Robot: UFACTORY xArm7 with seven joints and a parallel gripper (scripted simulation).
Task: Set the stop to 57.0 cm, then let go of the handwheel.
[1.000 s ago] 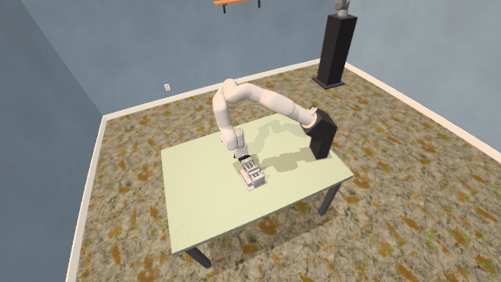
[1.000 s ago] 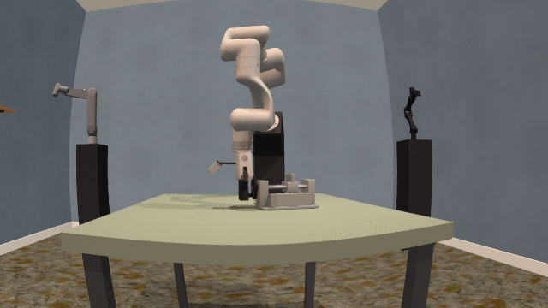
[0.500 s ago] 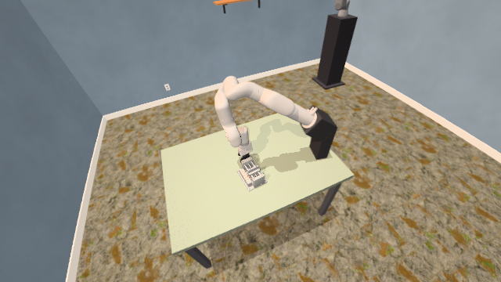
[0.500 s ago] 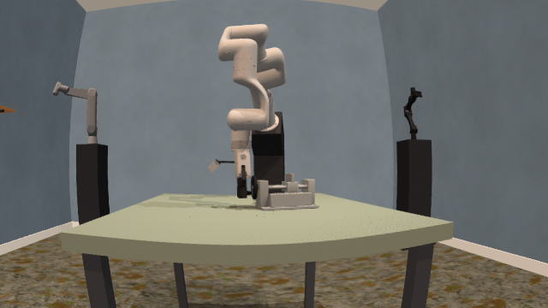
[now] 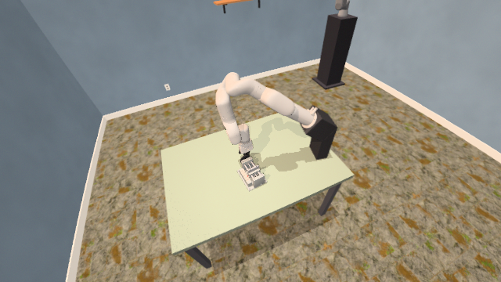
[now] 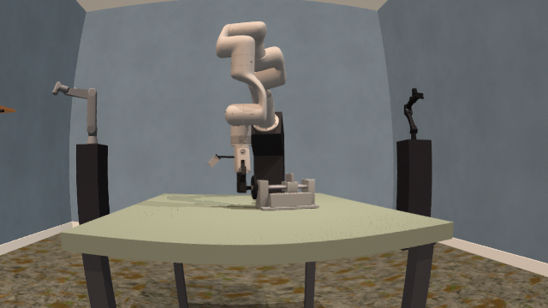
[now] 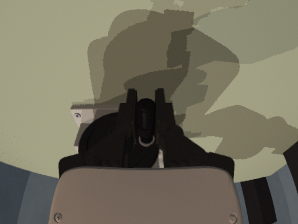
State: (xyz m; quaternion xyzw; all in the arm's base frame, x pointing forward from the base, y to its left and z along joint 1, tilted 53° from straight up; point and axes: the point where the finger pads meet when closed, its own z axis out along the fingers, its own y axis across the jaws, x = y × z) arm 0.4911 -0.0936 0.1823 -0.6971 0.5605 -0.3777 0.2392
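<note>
Right now my hand is 2 cm to the right of the black handwheel. Round my hand: grey stop block (18 cm to the left, 2 cm ahead, 1 cm above).
</note>
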